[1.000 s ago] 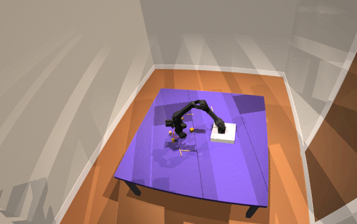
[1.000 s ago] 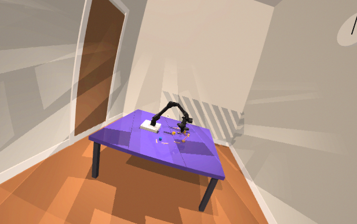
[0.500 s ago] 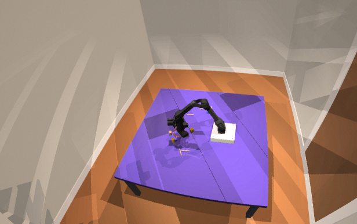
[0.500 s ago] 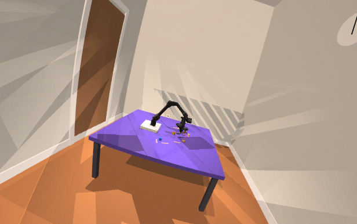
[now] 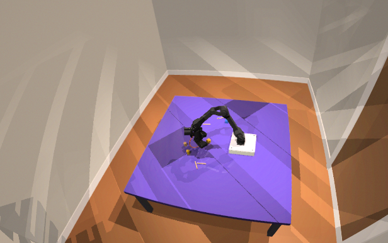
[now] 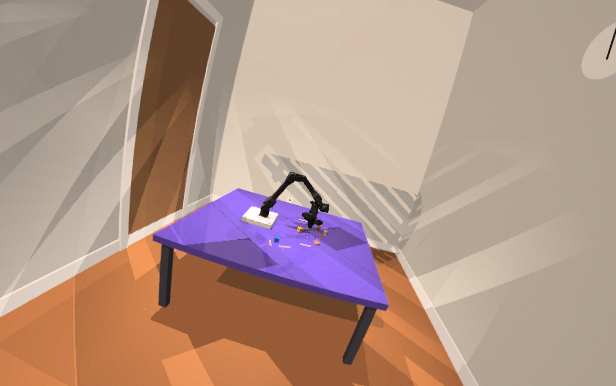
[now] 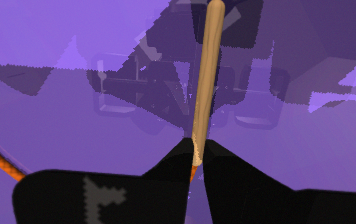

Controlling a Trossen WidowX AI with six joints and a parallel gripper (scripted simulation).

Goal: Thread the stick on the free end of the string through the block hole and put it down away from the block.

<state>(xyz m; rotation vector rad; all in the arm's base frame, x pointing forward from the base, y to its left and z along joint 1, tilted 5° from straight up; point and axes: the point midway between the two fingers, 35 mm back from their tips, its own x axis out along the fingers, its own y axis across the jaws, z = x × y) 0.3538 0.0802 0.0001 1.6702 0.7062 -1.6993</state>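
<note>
My gripper tip is 70 mm to the left of the yellow wooden block and 60 mm past it. Round my gripper tip: yellow cylinder 90 mm to the left, 70 mm ahead, 10 mm above; tan cylinder 130 mm ahead, 10 mm to the left; thin wooden stick 10 mm to the right, 10 mm behind.
</note>
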